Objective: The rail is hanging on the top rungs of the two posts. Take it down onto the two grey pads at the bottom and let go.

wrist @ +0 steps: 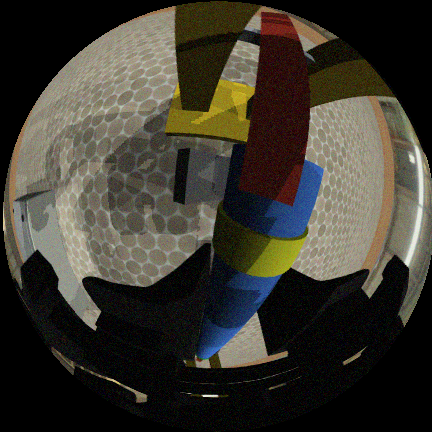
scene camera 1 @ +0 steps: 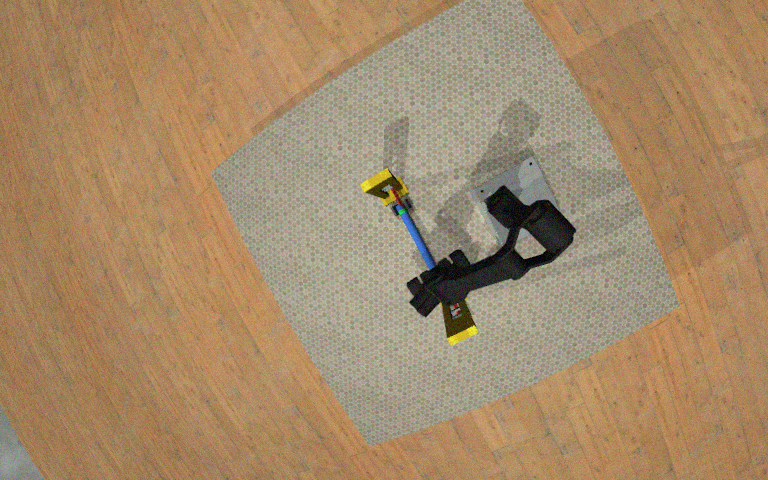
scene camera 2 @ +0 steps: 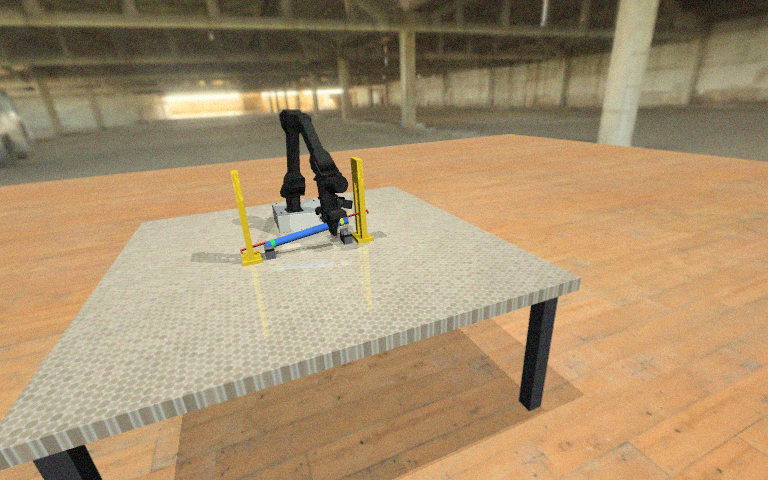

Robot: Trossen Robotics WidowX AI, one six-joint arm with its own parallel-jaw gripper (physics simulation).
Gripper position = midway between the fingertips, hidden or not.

The gripper (scene camera 2: pixel 334 235) grips a blue rail. Further things: a yellow post (scene camera 1: pixel 461 326).
The gripper shows as well in the wrist view (wrist: pixel 227 249).
